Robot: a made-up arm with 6 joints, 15 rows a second.
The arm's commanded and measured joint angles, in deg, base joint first. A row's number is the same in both.
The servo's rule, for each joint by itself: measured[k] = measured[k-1] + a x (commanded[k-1-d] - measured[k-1]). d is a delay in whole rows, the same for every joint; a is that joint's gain. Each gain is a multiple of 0.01, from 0.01 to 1. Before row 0 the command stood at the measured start. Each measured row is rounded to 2 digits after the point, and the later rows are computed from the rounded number. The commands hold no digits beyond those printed.
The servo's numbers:
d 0
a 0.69 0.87 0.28 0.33 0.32 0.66
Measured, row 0: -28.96 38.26 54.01 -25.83 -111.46 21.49
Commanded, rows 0 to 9: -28.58 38.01 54.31 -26.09 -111.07 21.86; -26.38 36.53 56.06 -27.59 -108.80 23.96; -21.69 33.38 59.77 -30.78 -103.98 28.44; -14.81 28.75 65.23 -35.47 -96.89 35.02; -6.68 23.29 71.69 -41.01 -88.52 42.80; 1.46 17.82 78.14 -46.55 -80.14 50.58; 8.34 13.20 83.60 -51.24 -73.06 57.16; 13.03 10.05 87.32 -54.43 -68.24 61.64; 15.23 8.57 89.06 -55.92 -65.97 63.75; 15.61 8.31 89.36 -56.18 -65.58 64.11
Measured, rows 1 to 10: -28.70 38.04 54.09 -25.92 -111.34 21.73; -27.10 36.73 54.64 -26.47 -110.53 23.20; -23.37 33.82 56.08 -27.89 -108.43 26.66; -17.46 29.41 58.64 -30.39 -104.74 32.18; -10.02 24.09 62.29 -33.89 -99.55 39.19; -2.10 18.64 66.73 -38.07 -93.34 46.71; 5.10 13.91 71.45 -42.42 -86.85 53.61; 10.57 10.55 75.89 -46.38 -80.89 58.91; 13.79 8.83 79.58 -49.53 -76.12 62.10; 15.05 8.38 82.32 -51.72 -72.75 63.43
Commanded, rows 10 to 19: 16.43 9.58 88.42 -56.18 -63.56 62.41; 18.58 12.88 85.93 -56.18 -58.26 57.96; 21.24 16.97 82.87 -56.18 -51.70 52.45; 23.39 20.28 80.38 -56.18 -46.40 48.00; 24.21 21.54 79.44 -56.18 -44.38 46.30; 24.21 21.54 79.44 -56.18 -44.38 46.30; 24.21 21.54 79.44 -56.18 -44.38 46.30; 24.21 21.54 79.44 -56.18 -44.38 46.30; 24.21 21.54 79.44 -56.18 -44.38 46.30; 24.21 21.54 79.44 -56.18 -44.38 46.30
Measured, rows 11 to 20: 16.00 9.42 84.03 -53.19 -69.81 62.76; 17.78 12.43 84.56 -54.18 -66.11 59.59; 20.17 16.38 84.09 -54.84 -61.50 54.88; 22.39 19.77 83.05 -55.28 -56.67 50.34; 23.65 21.31 82.04 -55.58 -52.74 47.67; 24.04 21.51 81.31 -55.78 -50.06 46.77; 24.16 21.54 80.79 -55.91 -48.24 46.46; 24.19 21.54 80.41 -56.00 -47.00 46.35; 24.20 21.54 80.14 -56.06 -46.16 46.32; 24.21 21.54 79.94 -56.10 -45.59 46.31
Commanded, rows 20 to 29: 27.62 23.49 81.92 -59.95 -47.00 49.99; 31.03 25.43 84.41 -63.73 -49.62 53.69; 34.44 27.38 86.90 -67.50 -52.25 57.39; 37.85 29.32 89.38 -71.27 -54.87 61.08; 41.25 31.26 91.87 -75.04 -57.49 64.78; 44.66 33.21 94.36 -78.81 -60.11 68.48; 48.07 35.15 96.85 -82.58 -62.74 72.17; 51.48 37.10 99.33 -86.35 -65.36 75.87; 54.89 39.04 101.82 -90.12 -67.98 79.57; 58.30 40.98 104.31 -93.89 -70.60 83.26
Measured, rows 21 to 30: 26.56 23.24 80.49 -57.37 -46.04 48.74; 29.64 25.15 81.59 -59.47 -47.19 52.01; 32.95 27.09 83.08 -62.12 -48.81 55.56; 36.33 29.03 84.84 -65.14 -50.75 59.20; 39.72 30.97 86.81 -68.41 -52.91 62.88; 43.13 32.92 88.92 -71.84 -55.21 66.58; 46.54 34.86 91.14 -75.38 -57.62 70.27; 49.95 36.81 93.43 -79.00 -60.10 73.97; 53.36 38.75 95.78 -82.67 -62.62 77.67; 56.77 40.69 98.17 -86.37 -65.17 81.36
